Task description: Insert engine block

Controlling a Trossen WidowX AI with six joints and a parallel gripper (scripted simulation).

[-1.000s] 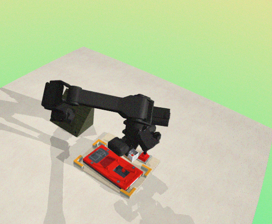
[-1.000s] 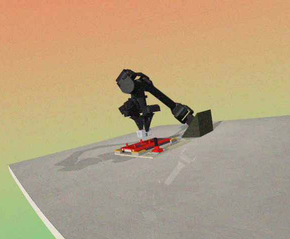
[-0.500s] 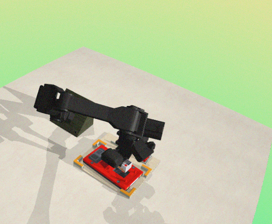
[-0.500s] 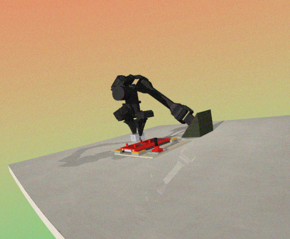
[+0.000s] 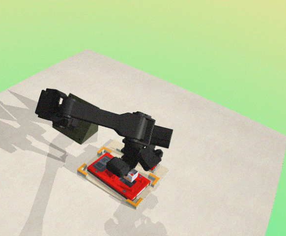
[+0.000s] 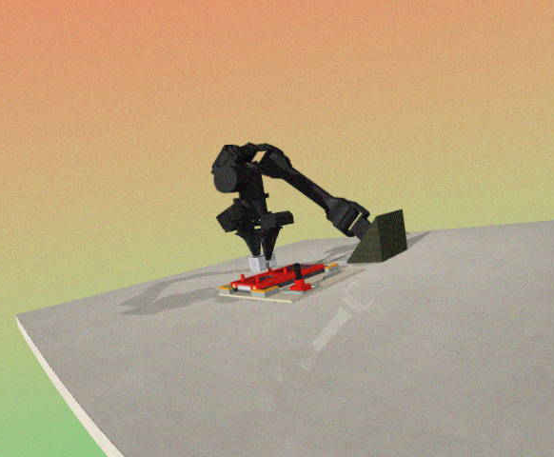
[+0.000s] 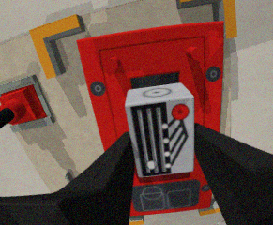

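The engine block lies 10 mm below my gripper tip.
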